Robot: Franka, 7 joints.
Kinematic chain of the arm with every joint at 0, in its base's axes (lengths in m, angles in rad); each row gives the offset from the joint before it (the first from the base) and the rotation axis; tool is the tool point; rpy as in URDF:
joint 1: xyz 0 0 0.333 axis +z
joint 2: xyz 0 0 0 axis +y
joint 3: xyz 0 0 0.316 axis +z
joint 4: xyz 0.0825 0 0 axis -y
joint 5: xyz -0.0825 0 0.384 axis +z
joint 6: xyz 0 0 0 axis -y
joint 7: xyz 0.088 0 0 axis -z
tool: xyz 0 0 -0.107 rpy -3.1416 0 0
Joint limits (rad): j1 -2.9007..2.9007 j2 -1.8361..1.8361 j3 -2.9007..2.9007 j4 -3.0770..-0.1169 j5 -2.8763..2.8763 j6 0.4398..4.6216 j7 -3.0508..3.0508
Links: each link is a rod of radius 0.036 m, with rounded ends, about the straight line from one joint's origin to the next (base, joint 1, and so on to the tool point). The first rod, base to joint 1, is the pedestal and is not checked.
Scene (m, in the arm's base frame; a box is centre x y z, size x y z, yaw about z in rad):
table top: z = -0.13
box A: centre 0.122 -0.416 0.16 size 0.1 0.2 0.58 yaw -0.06
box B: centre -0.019 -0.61 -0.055 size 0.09 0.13 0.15 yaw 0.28
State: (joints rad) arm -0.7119 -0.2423 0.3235 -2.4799 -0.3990 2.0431 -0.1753
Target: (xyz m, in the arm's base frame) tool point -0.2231 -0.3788 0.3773
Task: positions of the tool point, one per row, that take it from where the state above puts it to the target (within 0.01 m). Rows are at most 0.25 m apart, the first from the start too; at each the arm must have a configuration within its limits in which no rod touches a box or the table.
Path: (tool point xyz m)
1: 0.2943 -0.3338 0.4825
2: 0.1220 -0.4160 0.6027
3: -0.0598 -0.4469 0.4871
4: -0.2231 -0.3788 0.3773

